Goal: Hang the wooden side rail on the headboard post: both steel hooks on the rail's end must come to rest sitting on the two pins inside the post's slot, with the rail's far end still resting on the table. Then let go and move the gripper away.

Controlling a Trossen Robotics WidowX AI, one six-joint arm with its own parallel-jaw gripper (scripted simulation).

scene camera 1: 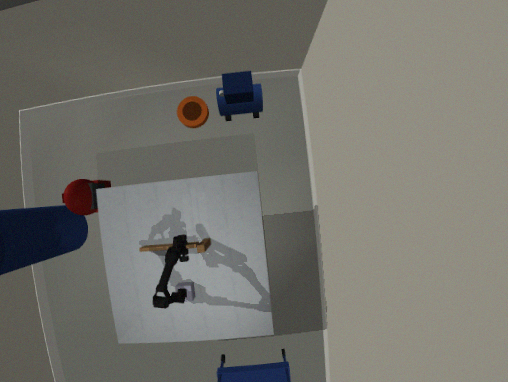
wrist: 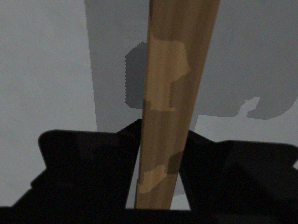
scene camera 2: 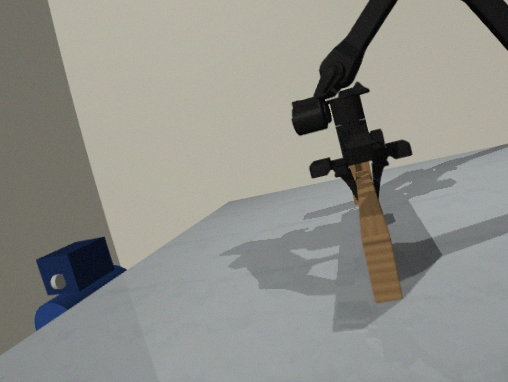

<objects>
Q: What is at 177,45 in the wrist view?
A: A wooden side rail.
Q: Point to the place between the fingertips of the gripper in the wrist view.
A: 155,123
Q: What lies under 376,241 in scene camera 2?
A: A wooden side rail.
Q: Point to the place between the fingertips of the gripper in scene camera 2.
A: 369,202
</objects>
